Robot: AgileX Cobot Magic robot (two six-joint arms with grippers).
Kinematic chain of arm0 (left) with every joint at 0, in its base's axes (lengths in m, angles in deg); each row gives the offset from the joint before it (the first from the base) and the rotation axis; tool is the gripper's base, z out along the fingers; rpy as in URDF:
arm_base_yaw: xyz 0 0 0.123 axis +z
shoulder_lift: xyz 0 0 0 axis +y
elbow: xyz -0.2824 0 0.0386 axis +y
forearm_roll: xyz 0.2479 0 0.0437 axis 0.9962 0 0.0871
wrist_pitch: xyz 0 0 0 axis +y
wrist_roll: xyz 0.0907 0 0.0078 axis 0.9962 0 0.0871
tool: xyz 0 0 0 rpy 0 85 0
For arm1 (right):
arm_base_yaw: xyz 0 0 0.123 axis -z
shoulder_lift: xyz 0 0 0 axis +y
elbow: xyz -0.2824 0 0.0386 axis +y
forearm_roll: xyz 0.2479 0 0.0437 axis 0.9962 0 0.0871
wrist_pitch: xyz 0 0 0 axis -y
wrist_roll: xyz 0.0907 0 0.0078 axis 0.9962 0 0.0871
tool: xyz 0 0 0 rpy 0 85 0
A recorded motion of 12 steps. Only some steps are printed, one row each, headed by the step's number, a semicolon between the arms.
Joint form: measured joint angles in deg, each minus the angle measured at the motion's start. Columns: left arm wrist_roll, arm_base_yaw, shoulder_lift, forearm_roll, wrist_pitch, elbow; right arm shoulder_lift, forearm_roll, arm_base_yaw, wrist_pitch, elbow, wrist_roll.
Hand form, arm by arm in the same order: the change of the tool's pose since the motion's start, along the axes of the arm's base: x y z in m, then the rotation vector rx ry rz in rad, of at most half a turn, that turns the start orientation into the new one. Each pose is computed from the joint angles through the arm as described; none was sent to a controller.
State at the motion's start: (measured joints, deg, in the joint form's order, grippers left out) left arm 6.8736 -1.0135 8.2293 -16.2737 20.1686 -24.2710; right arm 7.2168 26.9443 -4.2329 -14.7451 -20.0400 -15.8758
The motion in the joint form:
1: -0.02 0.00 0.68 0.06 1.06 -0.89; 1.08 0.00 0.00 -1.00 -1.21 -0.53
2: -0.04 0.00 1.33 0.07 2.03 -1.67; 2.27 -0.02 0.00 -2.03 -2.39 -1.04
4: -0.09 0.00 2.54 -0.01 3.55 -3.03; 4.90 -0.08 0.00 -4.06 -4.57 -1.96
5: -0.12 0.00 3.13 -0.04 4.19 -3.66; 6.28 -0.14 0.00 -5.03 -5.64 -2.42
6: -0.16 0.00 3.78 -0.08 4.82 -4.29; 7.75 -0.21 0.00 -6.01 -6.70 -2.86
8: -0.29 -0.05 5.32 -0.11 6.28 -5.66; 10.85 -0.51 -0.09 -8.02 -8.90 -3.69
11: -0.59 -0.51 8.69 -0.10 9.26 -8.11; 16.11 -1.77 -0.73 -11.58 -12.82 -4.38
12: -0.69 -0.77 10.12 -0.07 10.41 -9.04; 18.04 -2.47 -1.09 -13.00 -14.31 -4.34
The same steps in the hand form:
1: 0.0005 -0.0004 0.0028 0.0027 0.0141 -0.0045; 0.0012 0.0008 0.0045 -0.0125 0.0113 0.0068
2: 0.0012 -0.0008 0.0051 0.0045 0.0281 -0.0088; 0.0028 0.0016 0.0086 -0.0252 0.0255 0.0140
4: 0.0026 -0.0015 0.0093 0.0055 0.0510 -0.0162; 0.0076 0.0033 0.0156 -0.0496 0.0610 0.0286
5: 0.0034 -0.0018 0.0113 0.0058 0.0611 -0.0194; 0.0103 0.0042 0.0188 -0.0621 0.0794 0.0356
6: 0.0045 -0.0021 0.0133 0.0058 0.0720 -0.0225; 0.0135 0.0050 0.0219 -0.0746 0.0998 0.0430
8: 0.0072 -0.0028 0.0173 0.0061 0.0997 -0.0302; 0.0207 0.0068 0.0279 -0.1014 0.1425 0.0592
11: 0.0146 -0.0046 0.0231 0.0079 0.1663 -0.0514; 0.0336 0.0102 0.0378 -0.1478 0.2159 0.0926
12: 0.0181 -0.0054 0.0251 0.0095 0.1945 -0.0608; 0.0385 0.0116 0.0413 -0.1643 0.2446 0.1062

